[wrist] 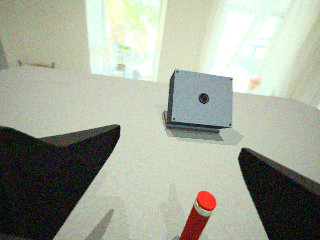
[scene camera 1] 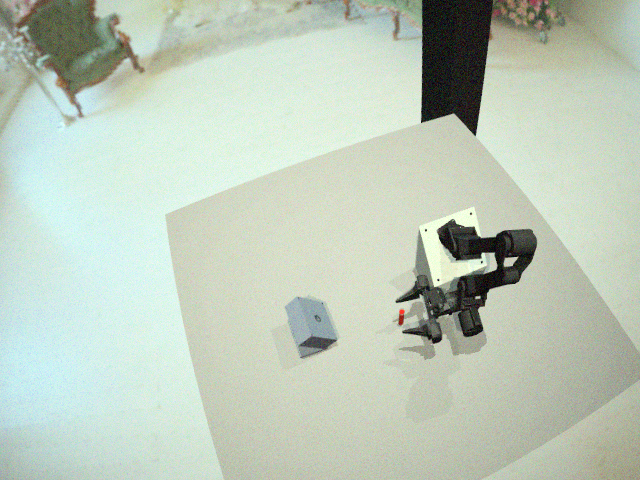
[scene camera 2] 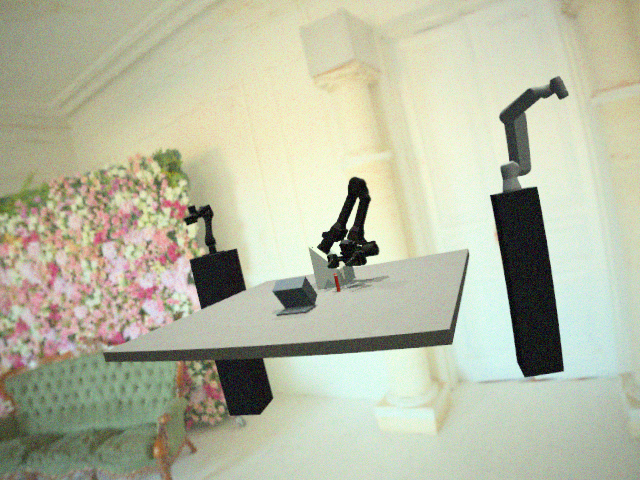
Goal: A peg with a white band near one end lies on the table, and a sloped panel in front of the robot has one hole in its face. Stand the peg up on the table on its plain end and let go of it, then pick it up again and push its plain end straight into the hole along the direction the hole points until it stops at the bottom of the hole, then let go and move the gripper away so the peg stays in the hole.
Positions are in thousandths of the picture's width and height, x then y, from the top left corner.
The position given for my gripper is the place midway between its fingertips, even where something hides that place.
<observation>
My gripper (scene camera 1: 623, 659) is open and holds nothing. Further things: a grey sloped panel (wrist: 580, 365).
My gripper is seen too in the wrist view (wrist: 558, 590).
</observation>
